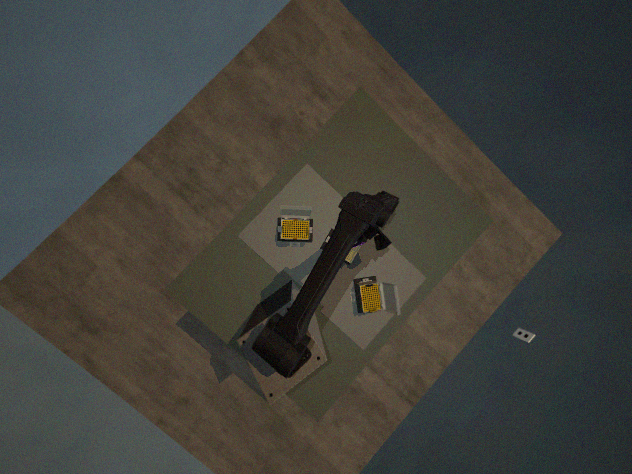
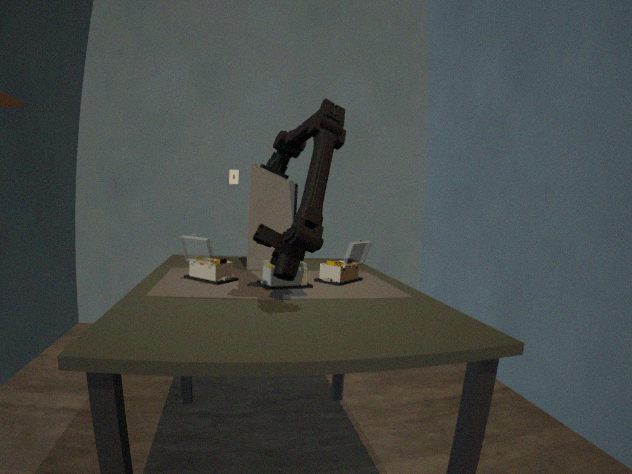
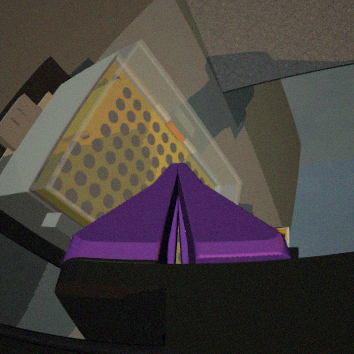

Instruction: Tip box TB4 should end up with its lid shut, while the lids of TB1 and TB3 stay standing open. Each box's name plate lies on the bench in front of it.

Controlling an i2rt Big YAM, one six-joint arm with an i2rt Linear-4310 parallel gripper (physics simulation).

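Frame: origin at the arm's base, x ahead, y left, z up, level; centimetres.
Seen in the pictures: gripper, fingertip midpoint: (image 3: 177,174); arm's base at its link origin: (image 1: 288,348) (image 2: 273,173).
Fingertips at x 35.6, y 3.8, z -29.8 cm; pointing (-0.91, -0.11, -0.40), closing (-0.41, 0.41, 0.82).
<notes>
Pixels of each thing's top centre, then the offset from my fingertips to it. Level surfaces: height alone.
- middle tip box at its top centre: (image 3: 189,164) (image 2: 283,261) (image 1: 342,250) dx -1.8, dy +0.6, dz -0.4 cm
- second box at its top centre: (image 2: 337,261) (image 1: 295,232) dx -11.6, dy +19.7, dz -1.6 cm
- third box at its top centre: (image 2: 213,259) (image 1: 368,298) dx -7.2, dy -22.9, dz -1.6 cm
- pale mat at its surface level: dz -8.2 cm
- green bench at its surface level: dz -8.5 cm
The middle tip box (image 1: 352,254) (image 2: 269,278) (image 3: 120,145) holds a yellow rack. Its clear lid lies low over it and looks shut or nearly shut; a small gap cannot be ruled out. My gripper (image 3: 177,174) is shut and empty, its purple fingertips over this box toward its orange-marked side. Whether they touch the lid cannot be told. A second box (image 1: 296,230) (image 2: 336,272) has its lid (image 1: 296,210) (image 2: 358,251) standing open. A third box (image 1: 370,298) (image 2: 206,270) also has its lid (image 1: 389,298) (image 2: 197,246) standing open. The name plates cannot be read.
The boxes stand on a pale mat (image 1: 306,178) (image 2: 357,292) on the green bench (image 1: 367,132) (image 2: 285,336). The dark arm (image 1: 326,278) (image 2: 316,178) reaches over the middle box. A tall panel (image 2: 266,214) stands behind it, near the arm's base.
</notes>
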